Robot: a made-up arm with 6 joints.
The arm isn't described. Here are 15 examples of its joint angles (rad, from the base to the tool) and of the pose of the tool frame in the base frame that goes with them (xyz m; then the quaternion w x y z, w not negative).
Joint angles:
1: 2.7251 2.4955 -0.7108 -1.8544 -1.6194 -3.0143
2: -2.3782 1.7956 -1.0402 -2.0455 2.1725 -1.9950
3: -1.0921 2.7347 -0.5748 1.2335 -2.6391 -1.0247
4: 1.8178 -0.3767 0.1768 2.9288 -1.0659 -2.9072
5: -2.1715 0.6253 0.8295 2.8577 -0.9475 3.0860
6: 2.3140 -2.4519 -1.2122 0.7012 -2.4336 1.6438
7: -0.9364 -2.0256 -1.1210 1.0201 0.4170 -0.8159
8: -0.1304 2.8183 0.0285 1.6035 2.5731 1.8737
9: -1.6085 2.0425 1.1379 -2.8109 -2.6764 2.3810
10: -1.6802 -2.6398 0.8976 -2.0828 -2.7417 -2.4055
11: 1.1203 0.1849 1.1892 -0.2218 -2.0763 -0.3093
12: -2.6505 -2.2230 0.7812 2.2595 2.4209 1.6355
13: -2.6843 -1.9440 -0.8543 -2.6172 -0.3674 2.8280
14: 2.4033 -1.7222 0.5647 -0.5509 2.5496 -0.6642
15: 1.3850 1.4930 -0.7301 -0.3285 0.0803 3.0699
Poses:
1: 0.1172 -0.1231 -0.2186 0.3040 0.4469 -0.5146 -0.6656
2: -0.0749 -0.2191 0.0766 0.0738 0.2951 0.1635 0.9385
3: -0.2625 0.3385 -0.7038 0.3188 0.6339 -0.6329 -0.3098
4: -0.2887 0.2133 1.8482 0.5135 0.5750 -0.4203 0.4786
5: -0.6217 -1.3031 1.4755 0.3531 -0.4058 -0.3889 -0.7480
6: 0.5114 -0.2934 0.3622 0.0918 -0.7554 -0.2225 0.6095
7: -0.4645 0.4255 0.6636 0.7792 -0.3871 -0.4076 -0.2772
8: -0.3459 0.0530 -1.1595 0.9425 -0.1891 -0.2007 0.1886
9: 0.1670 -1.4200 -0.8178 0.7044 -0.2842 -0.6415 -0.1076
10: 0.2618 1.3380 -0.7100 0.7857 0.0315 -0.1381 -0.6022
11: 0.5025 0.5170 2.0983 0.6983 -0.1612 0.5110 0.4747
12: 1.5689 0.6711 -0.3534 0.5163 0.0089 -0.3164 -0.7958
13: 0.5573 0.0494 0.6503 0.1796 -0.6613 -0.0235 -0.7279
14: 1.2560 -0.8745 0.9066 0.4400 -0.5795 0.2031 0.6552
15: 0.3124 0.4682 -0.1572 0.4850 0.4767 0.1612 -0.7153
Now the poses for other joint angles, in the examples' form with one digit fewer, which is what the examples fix.
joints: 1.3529 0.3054 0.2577 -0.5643 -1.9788 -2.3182
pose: 0.439 1.073 1.235 0.456 0.077 0.749 -0.475
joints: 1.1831 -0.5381 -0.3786 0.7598 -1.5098 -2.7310
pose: 0.245 0.153 1.586 0.673 0.631 0.242 -0.300
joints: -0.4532 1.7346 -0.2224 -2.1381 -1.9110 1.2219
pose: 0.571 -0.139 -0.498 0.408 0.880 0.187 0.154
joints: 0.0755 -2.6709 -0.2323 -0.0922 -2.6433 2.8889
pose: -1.084 -0.315 -0.046 0.083 -0.989 -0.050 0.108
